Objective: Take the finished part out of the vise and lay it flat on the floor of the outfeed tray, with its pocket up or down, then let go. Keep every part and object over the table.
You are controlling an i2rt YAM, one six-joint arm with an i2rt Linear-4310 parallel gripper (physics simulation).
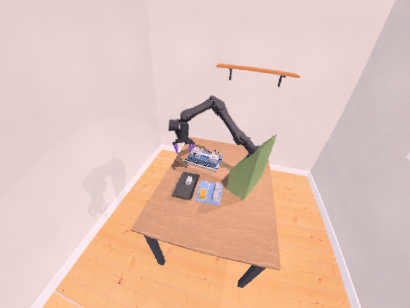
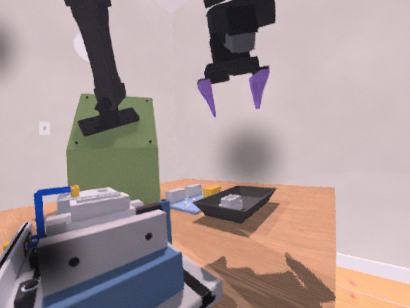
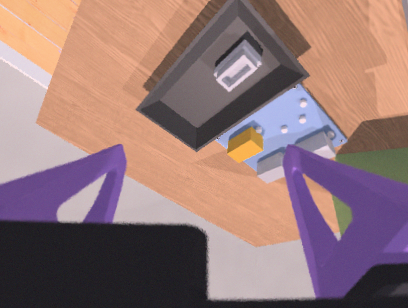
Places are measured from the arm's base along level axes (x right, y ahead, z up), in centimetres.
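Pixels of known places: gripper, fingertip midpoint: (image 1: 183, 153) (image 2: 236, 113) (image 3: 204, 153); arm's base, link origin: (image 1: 253, 151) (image 2: 110, 121).
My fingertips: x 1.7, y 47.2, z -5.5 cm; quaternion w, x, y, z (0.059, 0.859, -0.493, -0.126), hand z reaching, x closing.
Observation:
For each thing: its top centre in the pictures, then the offset to it from my fingertips. "spot": a spot on its surface instead.
- light grey part, top centre: (image 3: 235, 74) (image 2: 230, 197) (image 1: 189, 178) dx -4.5, dy -3.8, dz -19.6 cm
- vise, top centre: (image 2: 90, 201) (image 1: 204, 152) dx +22.6, dy -14.7, dz -14.4 cm
- light blue board, surface spot: (image 3: 275, 110) spot: dx -8.0, dy -14.2, dz -23.5 cm
- yellow block, top centre: (image 3: 244, 152) (image 2: 212, 187) (image 1: 202, 192) dx -16.6, dy -14.3, dz -19.9 cm
A light grey part (image 1: 188, 180) (image 2: 231, 202) (image 3: 237, 67) with a rectangular pocket lies flat, pocket up, on the floor of the dark outfeed tray (image 1: 184, 193) (image 2: 217, 210) (image 3: 185, 92), towards one end. The vise (image 1: 205, 159) (image 2: 110, 240) is grey and blue; light grey block shapes show at its top, and I cannot tell whether one is a loose part. My gripper (image 1: 183, 151) (image 2: 236, 112) (image 3: 204, 153) has purple fingers spread wide. It is open and empty, high above the table, apart from the part and the tray.
A light blue board (image 1: 209, 186) (image 3: 275, 110) with pegs, a yellow block (image 1: 202, 193) (image 2: 212, 190) (image 3: 245, 145) and grey blocks lies beside the tray. The green arm stand (image 1: 250, 172) (image 2: 112, 170) rises beyond it. A wooden shelf (image 1: 257, 70) hangs on the wall.

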